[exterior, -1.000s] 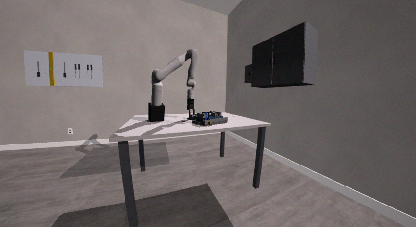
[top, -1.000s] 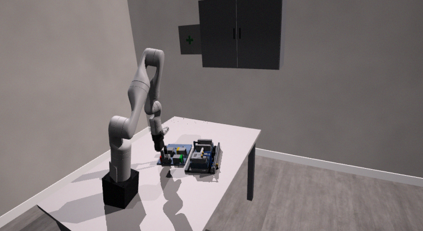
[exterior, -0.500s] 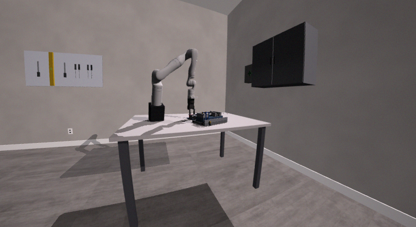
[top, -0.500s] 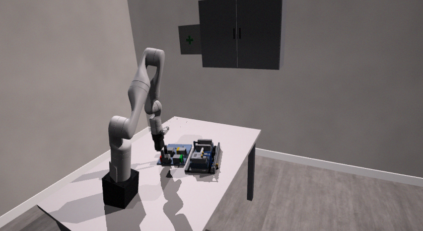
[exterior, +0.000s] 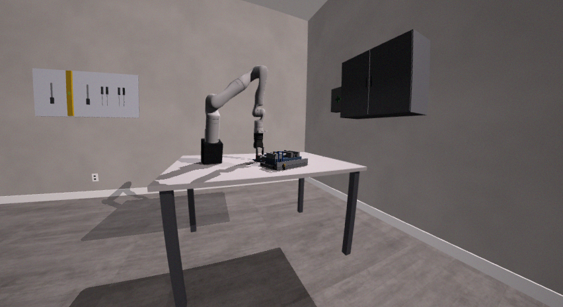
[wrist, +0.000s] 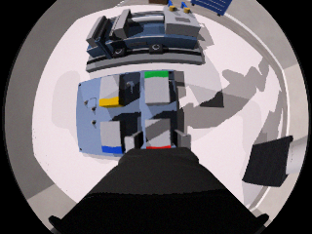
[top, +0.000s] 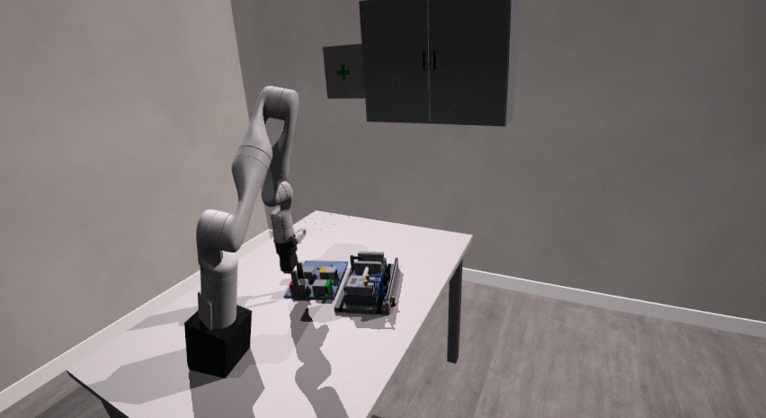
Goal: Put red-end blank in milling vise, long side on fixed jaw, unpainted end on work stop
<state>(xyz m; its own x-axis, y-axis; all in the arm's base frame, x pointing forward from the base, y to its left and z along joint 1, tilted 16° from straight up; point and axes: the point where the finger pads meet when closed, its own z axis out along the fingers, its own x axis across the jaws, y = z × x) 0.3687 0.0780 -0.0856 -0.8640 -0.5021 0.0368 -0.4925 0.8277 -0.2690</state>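
The blue blank lies 8 cm ahead of my hand, 4 cm to the left of it and 4 cm below it. The rest, counted from my hand: plate (10 cm ahead, 6 cm below); then yellow blank (12 cm ahead, 3 cm to the right, 4 cm below); then green-ended blank (4 cm ahead, 8 cm to the right, 4 cm below).
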